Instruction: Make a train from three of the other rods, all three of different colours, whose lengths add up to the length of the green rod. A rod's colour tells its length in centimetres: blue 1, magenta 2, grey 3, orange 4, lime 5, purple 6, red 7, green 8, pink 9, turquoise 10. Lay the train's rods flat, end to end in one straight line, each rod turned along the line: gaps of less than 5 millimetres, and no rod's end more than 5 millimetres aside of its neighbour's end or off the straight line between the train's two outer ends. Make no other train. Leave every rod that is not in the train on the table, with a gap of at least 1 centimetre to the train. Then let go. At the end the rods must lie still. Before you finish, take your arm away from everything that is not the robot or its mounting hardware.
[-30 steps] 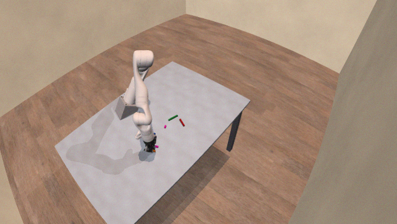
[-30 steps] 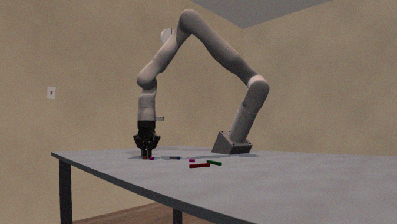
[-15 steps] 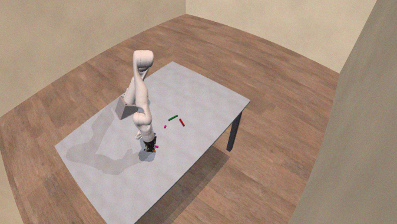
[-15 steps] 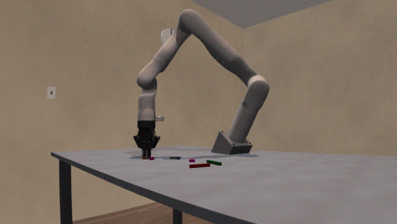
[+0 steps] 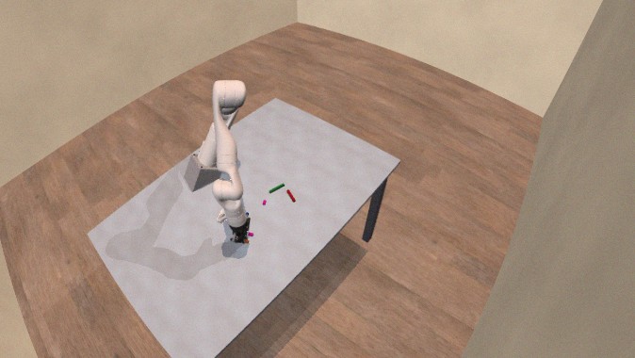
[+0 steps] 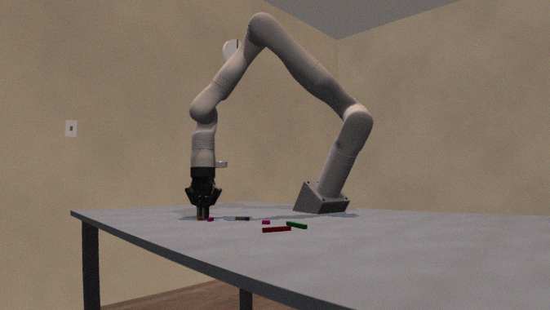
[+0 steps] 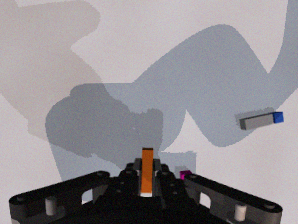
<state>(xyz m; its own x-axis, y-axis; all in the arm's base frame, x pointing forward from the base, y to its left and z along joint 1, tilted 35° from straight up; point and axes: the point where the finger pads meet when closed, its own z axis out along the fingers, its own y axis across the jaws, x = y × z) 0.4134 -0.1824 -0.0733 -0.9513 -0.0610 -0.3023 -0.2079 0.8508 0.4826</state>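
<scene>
Now: hand 7 cm past the grey rod, 9 cm to the right of it and 1 cm above it. Also, from my hand: red rod: 2 cm ahead, 30 cm to the left, 1 cm below; blue rod: 8 cm behind, 11 cm to the left, 1 cm below; orange rod: 1 cm below.
</scene>
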